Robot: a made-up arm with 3 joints.
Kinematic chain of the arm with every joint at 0, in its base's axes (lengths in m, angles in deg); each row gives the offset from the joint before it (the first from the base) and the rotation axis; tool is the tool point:
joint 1: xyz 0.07 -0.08 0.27 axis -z
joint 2: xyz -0.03 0 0 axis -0.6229 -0.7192 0.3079
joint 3: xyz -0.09 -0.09 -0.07 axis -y
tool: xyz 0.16 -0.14 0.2
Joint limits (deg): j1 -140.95..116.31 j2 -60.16..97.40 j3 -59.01..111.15
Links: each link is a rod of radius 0.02 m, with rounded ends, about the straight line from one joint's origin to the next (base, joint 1, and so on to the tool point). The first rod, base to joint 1, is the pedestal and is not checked.
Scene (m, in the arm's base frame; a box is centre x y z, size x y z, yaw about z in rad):
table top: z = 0
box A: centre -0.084 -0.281 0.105 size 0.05 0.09 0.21 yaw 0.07
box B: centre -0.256 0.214 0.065 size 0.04 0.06 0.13 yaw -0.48
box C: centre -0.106 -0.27 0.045 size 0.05 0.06 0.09 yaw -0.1
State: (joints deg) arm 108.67 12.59 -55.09
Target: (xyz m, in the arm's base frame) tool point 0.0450 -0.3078 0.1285
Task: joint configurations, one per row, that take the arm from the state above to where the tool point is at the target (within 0.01 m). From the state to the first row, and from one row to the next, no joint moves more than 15 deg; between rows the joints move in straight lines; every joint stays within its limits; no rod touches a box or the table.
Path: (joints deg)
1: 94.24 16.68 -50.06
2: 79.81 20.78 -45.02
3: 65.38 24.87 -39.99
4: 51.34 17.94 -48.12
5: 37.29 11.01 -56.25
6: 31.48 -2.29 -49.50
7: 25.67 -15.60 -42.76
8: 19.86 -28.90 -36.02
9: 14.05 -42.21 -29.27

